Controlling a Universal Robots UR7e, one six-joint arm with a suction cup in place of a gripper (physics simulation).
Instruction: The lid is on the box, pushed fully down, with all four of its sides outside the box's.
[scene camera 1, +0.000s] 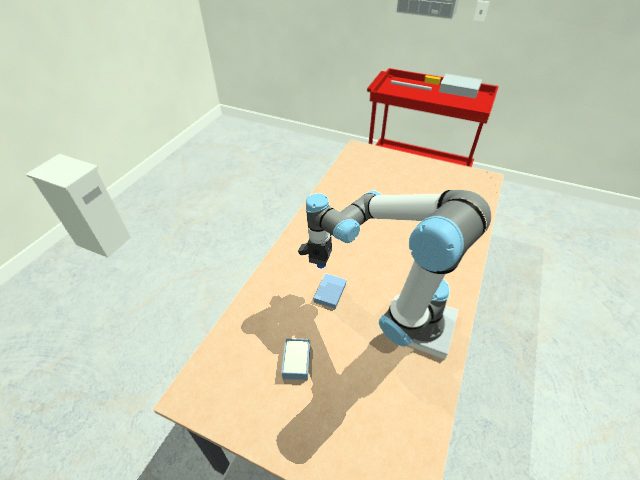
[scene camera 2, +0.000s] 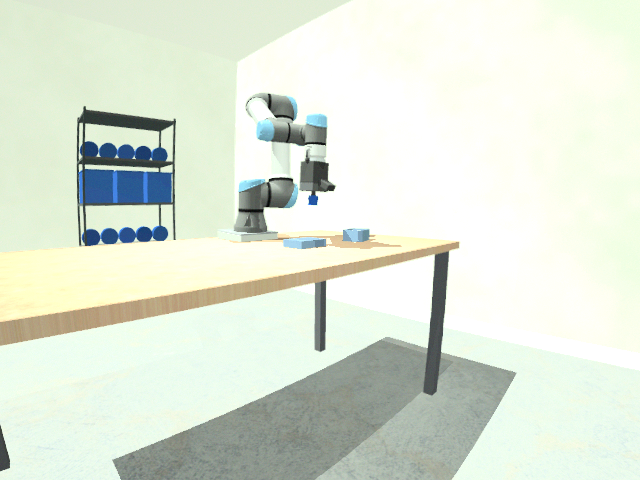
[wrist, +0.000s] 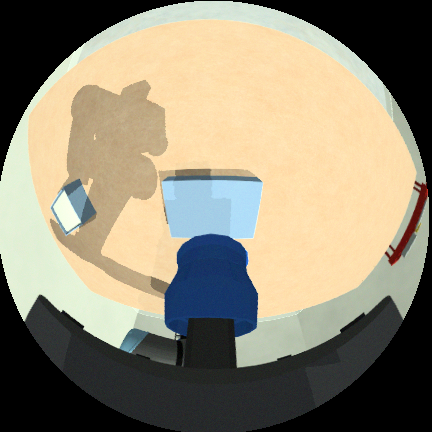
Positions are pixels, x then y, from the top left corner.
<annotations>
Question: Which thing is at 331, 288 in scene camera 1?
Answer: A blue lid.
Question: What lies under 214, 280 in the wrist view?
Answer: My suction cup.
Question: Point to a blue lid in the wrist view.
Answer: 228, 205
</annotations>
